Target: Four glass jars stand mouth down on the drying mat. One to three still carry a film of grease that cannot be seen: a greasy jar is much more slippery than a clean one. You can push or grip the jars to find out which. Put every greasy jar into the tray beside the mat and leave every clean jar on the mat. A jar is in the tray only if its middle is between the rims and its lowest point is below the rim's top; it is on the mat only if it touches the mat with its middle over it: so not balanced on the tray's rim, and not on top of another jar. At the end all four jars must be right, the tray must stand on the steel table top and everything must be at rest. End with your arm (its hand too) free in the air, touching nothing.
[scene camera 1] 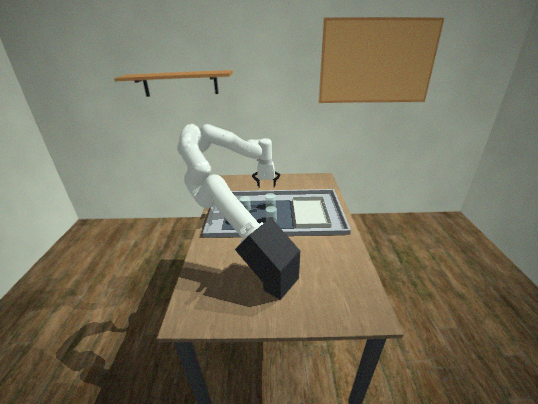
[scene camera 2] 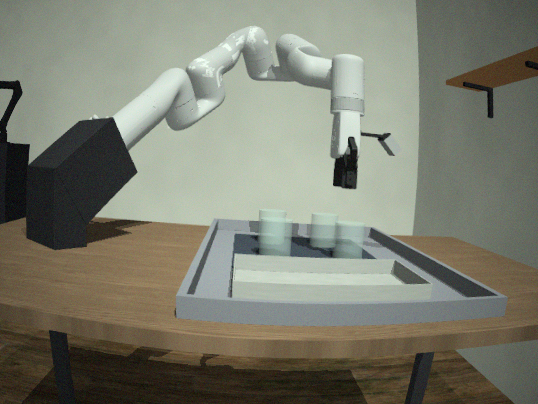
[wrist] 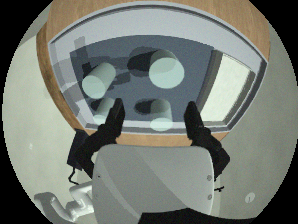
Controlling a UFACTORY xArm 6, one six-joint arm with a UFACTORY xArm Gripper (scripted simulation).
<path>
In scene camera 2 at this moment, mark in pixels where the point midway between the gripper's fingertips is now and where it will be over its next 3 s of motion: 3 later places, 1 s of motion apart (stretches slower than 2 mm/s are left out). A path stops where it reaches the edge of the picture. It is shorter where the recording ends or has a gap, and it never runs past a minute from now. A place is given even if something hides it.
My gripper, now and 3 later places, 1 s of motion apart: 344,187; 350,221; 348,240; 348,241
</path>
